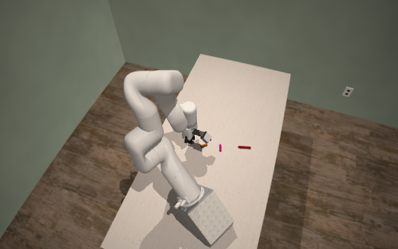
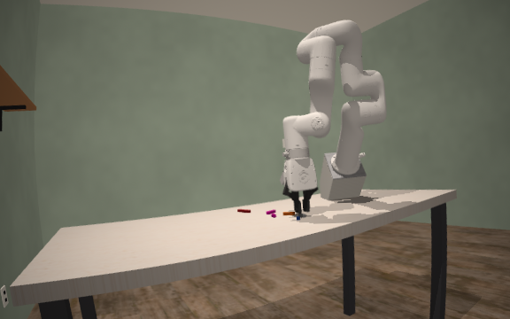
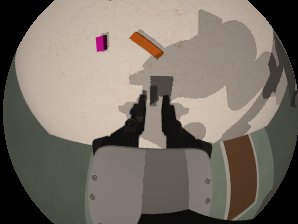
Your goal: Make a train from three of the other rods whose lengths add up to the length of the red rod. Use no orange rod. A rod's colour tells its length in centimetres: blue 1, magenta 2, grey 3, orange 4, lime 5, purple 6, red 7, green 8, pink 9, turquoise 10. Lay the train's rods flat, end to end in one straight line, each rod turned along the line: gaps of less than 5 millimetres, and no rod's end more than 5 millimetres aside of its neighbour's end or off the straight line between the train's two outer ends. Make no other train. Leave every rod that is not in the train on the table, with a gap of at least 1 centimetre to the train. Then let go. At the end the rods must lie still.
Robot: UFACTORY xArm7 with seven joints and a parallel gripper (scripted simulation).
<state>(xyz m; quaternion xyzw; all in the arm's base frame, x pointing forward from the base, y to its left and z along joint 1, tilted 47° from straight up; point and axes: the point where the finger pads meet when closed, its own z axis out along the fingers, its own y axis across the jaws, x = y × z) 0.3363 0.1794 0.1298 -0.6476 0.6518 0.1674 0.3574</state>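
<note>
Now: the grey rod 30 mm below my hand. The rest, counted from my hand: blue rod 30 mm ahead, 30 mm to the left, 30 mm below; orange rod 20 mm ahead, 80 mm to the right, 30 mm below; red rod 130 mm ahead, 280 mm to the right, 30 mm below.
</note>
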